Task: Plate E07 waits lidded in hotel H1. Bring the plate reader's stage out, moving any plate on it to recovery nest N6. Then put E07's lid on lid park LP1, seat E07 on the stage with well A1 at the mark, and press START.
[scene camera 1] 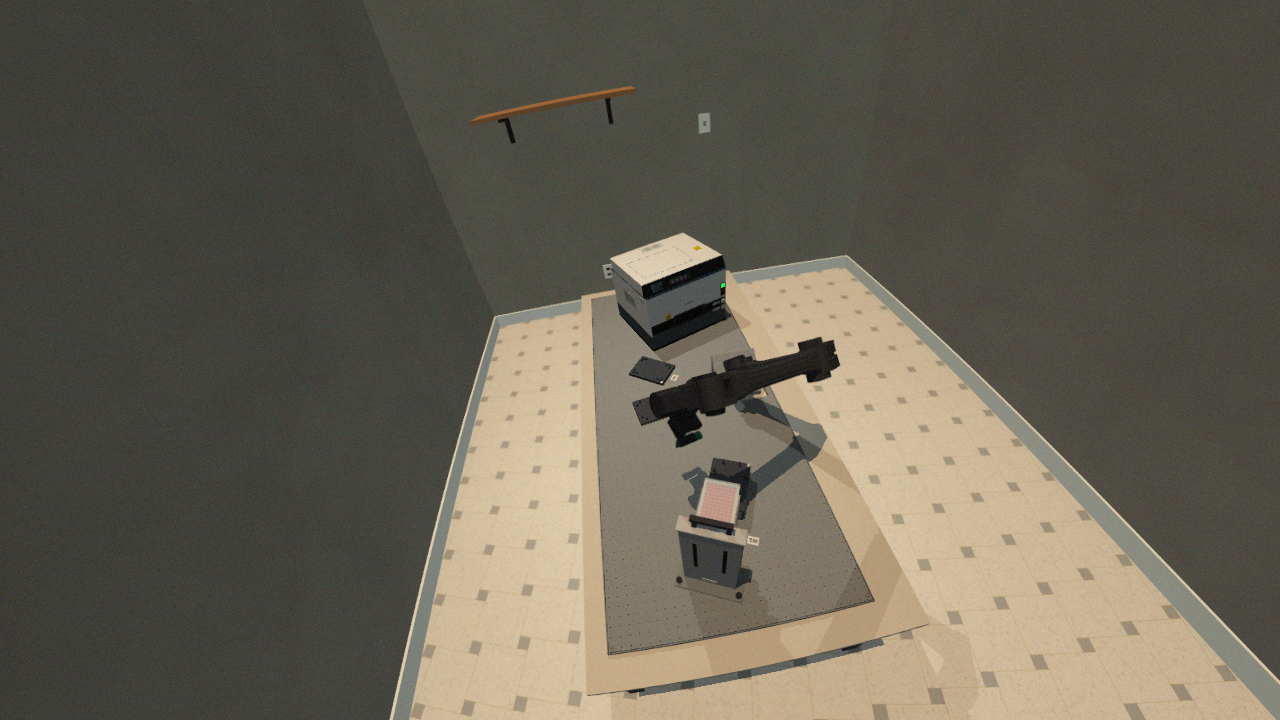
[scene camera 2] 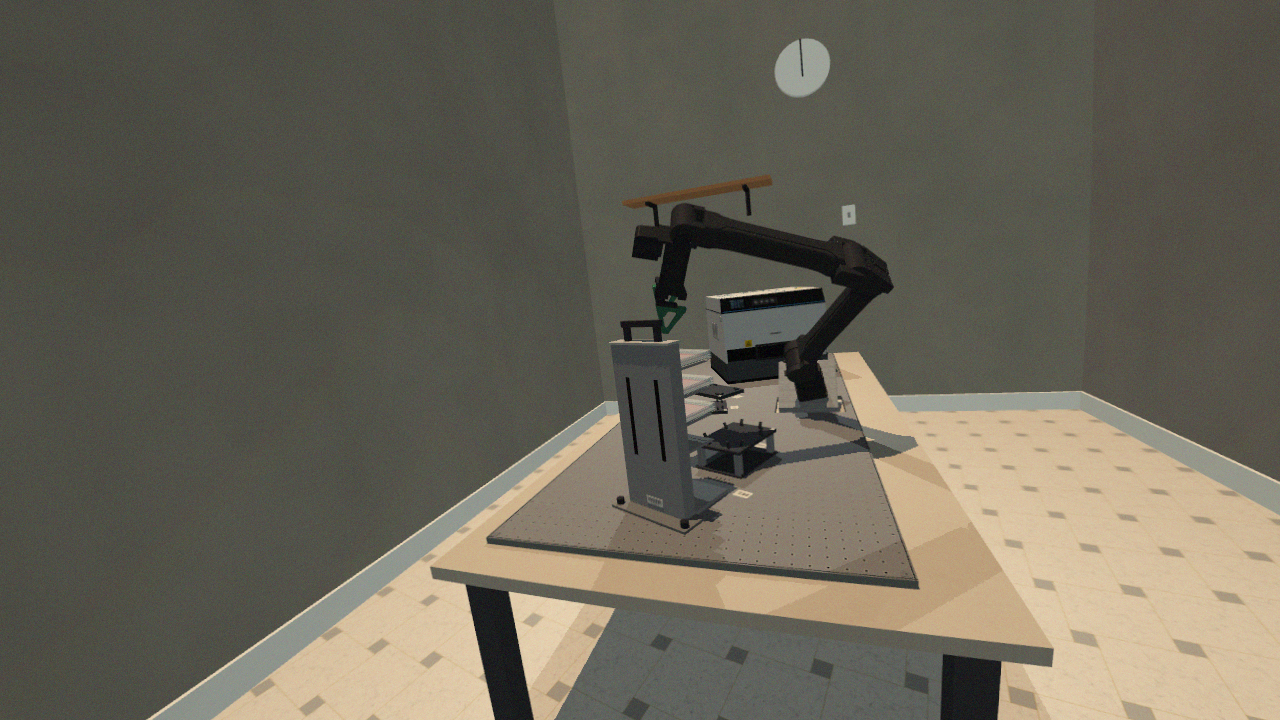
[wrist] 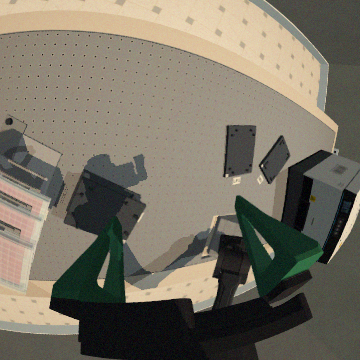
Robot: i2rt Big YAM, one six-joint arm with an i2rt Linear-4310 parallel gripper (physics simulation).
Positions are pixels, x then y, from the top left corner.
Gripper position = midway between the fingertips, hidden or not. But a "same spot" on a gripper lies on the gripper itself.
my gripper: scene camera 1; scene camera 2; wrist 176, 211
same spot on my gripper: [scene camera 1: 682, 441] = [scene camera 2: 660, 302]
